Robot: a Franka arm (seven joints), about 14 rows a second.
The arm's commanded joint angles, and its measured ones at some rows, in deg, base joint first. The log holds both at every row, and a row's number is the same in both.
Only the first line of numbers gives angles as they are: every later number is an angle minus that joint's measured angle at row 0.
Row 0, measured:
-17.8, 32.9, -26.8, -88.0, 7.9, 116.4, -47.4
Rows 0 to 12, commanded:
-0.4, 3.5, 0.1, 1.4, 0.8, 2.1, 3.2
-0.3, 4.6, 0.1, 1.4, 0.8, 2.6, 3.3
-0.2, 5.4, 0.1, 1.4, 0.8, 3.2, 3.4
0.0, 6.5, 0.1, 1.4, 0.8, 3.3, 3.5
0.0, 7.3, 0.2, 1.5, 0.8, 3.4, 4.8
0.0, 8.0, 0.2, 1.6, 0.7, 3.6, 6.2
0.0, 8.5, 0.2, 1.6, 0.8, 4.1, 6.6
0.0, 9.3, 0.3, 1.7, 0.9, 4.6, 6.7
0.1, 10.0, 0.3, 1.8, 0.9, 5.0, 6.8
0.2, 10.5, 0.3, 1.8, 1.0, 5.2, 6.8
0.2, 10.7, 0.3, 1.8, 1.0, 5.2, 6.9
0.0, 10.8, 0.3, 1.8, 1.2, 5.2, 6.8
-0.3, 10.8, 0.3, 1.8, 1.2, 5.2, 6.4
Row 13, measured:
0.2, 10.0, 0.5, 0.1, 0.1, 5.3, 6.4
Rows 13 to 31, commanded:
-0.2, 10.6, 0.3, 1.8, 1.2, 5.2, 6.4
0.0, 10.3, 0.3, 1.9, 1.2, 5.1, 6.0
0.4, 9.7, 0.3, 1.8, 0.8, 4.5, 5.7
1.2, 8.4, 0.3, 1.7, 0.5, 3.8, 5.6
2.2, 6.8, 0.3, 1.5, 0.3, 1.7, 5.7
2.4, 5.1, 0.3, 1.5, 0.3, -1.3, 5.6
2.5, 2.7, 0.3, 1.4, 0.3, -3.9, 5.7
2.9, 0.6, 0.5, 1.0, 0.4, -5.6, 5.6
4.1, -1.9, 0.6, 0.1, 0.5, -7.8, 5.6
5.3, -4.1, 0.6, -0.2, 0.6, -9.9, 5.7
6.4, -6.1, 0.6, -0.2, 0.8, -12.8, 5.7
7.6, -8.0, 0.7, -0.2, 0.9, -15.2, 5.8
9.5, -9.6, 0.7, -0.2, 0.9, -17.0, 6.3
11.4, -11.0, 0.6, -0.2, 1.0, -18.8, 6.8
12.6, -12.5, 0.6, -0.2, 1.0, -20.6, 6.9
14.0, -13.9, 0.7, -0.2, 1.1, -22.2, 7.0
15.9, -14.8, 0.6, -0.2, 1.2, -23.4, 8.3
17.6, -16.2, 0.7, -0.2, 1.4, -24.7, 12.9
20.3, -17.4, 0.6, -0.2, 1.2, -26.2, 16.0
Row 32, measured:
16.2, -13.6, 1.1, 2.0, 0.9, -24.1, 10.7
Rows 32 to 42, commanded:
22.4, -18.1, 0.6, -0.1, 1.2, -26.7, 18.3
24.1, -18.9, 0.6, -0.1, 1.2, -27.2, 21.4
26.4, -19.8, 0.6, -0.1, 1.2, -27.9, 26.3
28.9, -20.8, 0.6, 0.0, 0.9, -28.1, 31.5
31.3, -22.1, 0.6, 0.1, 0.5, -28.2, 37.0
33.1, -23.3, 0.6, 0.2, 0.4, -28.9, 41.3
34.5, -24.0, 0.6, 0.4, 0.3, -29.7, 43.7
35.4, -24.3, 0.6, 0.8, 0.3, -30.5, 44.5
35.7, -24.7, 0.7, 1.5, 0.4, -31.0, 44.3
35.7, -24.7, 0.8, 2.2, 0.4, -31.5, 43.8
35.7, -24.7, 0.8, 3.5, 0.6, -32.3, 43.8
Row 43, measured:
35.5, -23.8, 1.3, 2.2, 0.8, -30.3, 43.2
